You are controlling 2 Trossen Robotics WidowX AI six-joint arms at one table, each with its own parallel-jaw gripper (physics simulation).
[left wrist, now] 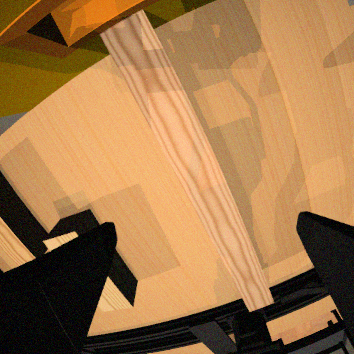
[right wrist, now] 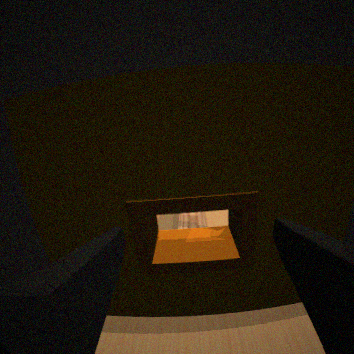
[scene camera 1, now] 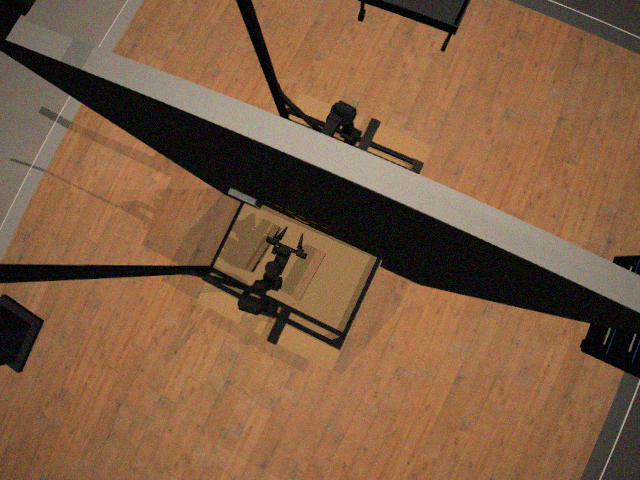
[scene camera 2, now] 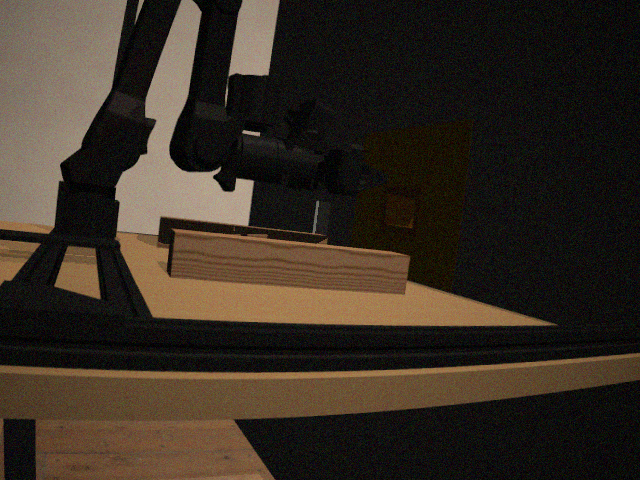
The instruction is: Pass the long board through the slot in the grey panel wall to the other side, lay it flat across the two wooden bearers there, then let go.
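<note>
The long board (left wrist: pixel 195 170) (right wrist: pixel 192 220) lies on the left arm's side; one end is near the orange-lined slot (scene camera 2: pixel 399 210) (left wrist: pixel 95 22) (right wrist: pixel 195 250) in the panel wall (scene camera 1: pixel 310 170) (scene camera 2: pixel 542 155). My left gripper (left wrist: pixel 208 227) is open and empty, above the board, which runs between its fingertips in the left wrist view. What supports the board is unclear. My right gripper (scene camera 1: pixel 292 233) (scene camera 2: pixel 381 178) (right wrist: pixel 199 232) is open and empty, facing the slot from the other side, above table height. Two wooden bearers, one nearer (scene camera 2: pixel 289 263) and one farther (scene camera 2: pixel 178 230), lie apart on the table there.
A dark block with pale wood edges (left wrist: pixel 122 275) lies beside the board in the left wrist view. A dark frame rail (scene camera 2: pixel 361 346) runs along the right arm's table (scene camera 1: pixel 346 279). The tall wall separates the two tables. A grey piece (scene camera 1: pixel 244 197) is at the table's corner beside the wall.
</note>
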